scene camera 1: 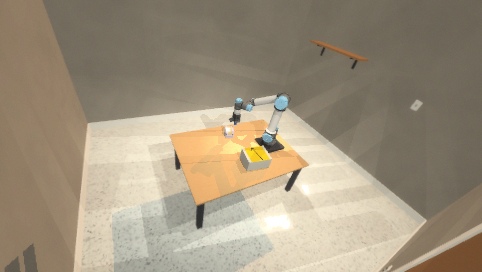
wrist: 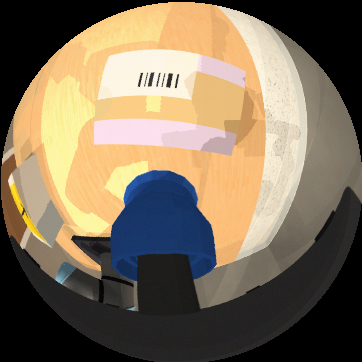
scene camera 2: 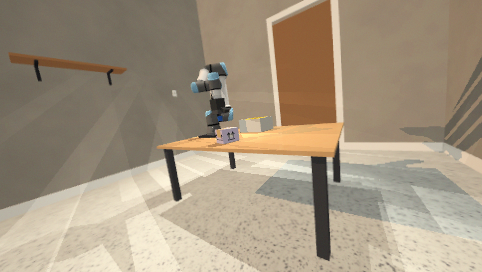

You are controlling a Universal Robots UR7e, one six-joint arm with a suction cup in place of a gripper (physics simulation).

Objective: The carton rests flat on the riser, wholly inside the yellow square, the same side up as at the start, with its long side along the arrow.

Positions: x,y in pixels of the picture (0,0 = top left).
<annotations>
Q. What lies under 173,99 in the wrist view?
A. A carton.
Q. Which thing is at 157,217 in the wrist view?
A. My suction cup.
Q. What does the white riser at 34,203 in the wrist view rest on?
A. The table.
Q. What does my suction cup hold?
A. Nothing.
</annotations>
